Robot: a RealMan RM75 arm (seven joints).
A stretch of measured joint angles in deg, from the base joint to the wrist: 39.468 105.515 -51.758 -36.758 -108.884 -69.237 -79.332; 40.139 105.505 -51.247 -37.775 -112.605 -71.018 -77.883; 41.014 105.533 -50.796 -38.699 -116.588 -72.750 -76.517; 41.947 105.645 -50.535 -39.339 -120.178 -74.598 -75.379; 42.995 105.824 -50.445 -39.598 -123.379 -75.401 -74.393; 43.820 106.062 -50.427 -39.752 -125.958 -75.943 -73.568; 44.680 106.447 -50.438 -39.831 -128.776 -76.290 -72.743; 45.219 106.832 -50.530 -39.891 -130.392 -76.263 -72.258; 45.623 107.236 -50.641 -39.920 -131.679 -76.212 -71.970; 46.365 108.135 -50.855 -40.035 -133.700 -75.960 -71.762; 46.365 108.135 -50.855 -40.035 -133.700 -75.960 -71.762; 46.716 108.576 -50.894 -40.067 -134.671 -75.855 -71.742; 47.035 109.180 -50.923 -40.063 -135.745 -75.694 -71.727; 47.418 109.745 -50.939 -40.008 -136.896 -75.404 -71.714; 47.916 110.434 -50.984 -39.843 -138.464 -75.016 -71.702
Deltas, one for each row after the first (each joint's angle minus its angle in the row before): 0.671 -0.010 0.511 -1.017 -3.721 -1.781 1.449; 0.875 0.028 0.451 -0.924 -3.983 -1.732 1.366; 0.933 0.112 0.261 -0.640 -3.590 -1.848 1.138; 1.048 0.179 0.090 -0.259 -3.201 -0.803 0.986; 0.825 0.238 0.018 -0.154 -2.579 -0.542 0.825; 0.860 0.385 -0.011 -0.079 -2.818 -0.347 0.825; 0.539 0.385 -0.092 -0.060 -1.616 0.027 0.485; 0.404 0.404 -0.111 -0.029 -1.287 0.051 0.288; 0.742 0.899 -0.214 -0.115 -2.021 0.252 0.208; 0.000 0.000 0.000 0.000 0.000 0.000 0.000; 0.351 0.441 -0.039 -0.032 -0.971 0.105 0.020; 0.319 0.604 -0.029 0.004 -1.074 0.161 0.015; 0.383 0.565 -0.016 0.055 -1.151 0.290 0.013; 0.498 0.689 -0.045 0.165 -1.568 0.388 0.012
